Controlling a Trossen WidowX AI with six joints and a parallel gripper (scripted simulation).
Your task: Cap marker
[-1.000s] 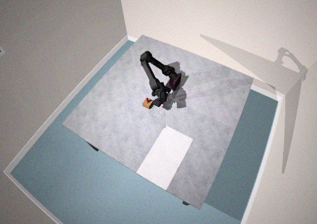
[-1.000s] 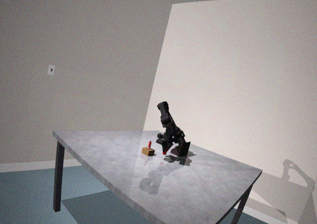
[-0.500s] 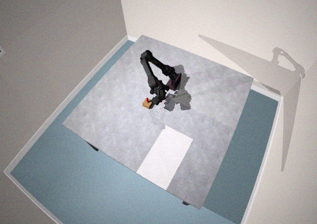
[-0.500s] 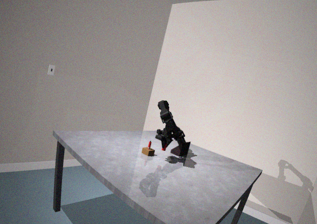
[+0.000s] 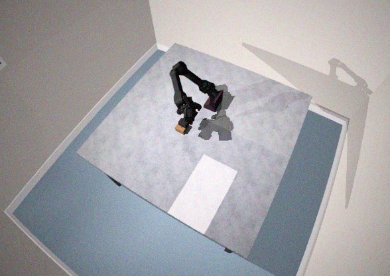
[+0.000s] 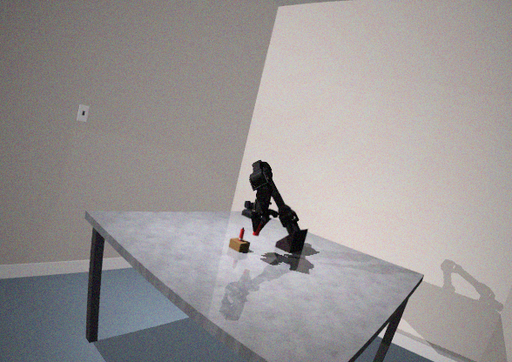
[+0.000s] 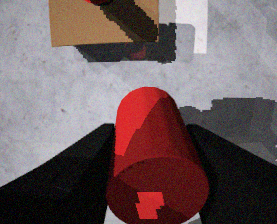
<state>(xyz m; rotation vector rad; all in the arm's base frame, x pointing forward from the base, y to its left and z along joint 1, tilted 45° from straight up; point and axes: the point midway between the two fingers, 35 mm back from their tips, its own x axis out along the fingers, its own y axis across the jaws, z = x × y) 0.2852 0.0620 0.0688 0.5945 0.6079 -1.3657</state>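
The holder block is 3 cm ahead of my gripper tip, 6 cm to the right of it and 9 cm below it. Also, from my gripper tip: red cap (1 cm above).
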